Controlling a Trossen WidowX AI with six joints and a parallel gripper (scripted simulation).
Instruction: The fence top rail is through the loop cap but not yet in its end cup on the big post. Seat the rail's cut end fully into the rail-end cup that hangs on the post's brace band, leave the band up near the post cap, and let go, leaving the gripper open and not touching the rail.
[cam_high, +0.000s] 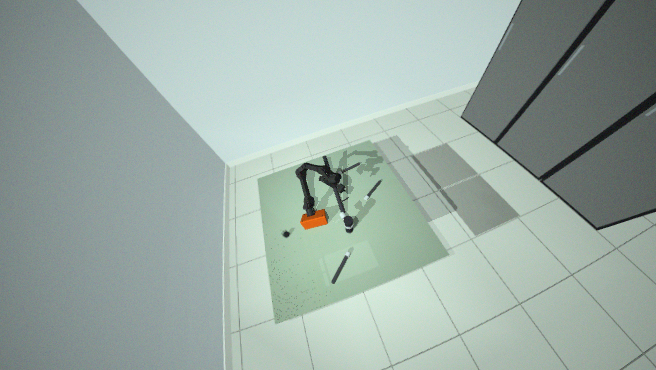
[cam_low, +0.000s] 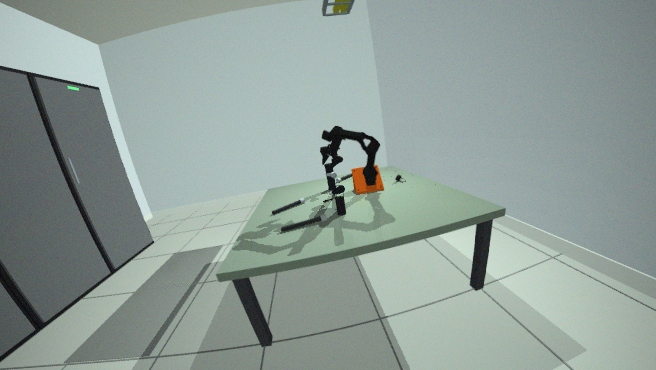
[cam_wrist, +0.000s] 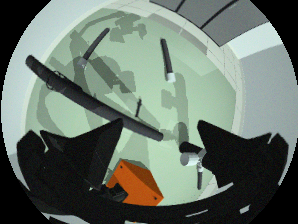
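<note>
Right now the white part is 220 mm to the right of my gripper tip, 100 mm below it and 20 mm behind it. Also, from my gripper tip: small dark part: 550 mm behind, 210 mm below, 160 mm to the right.
</note>
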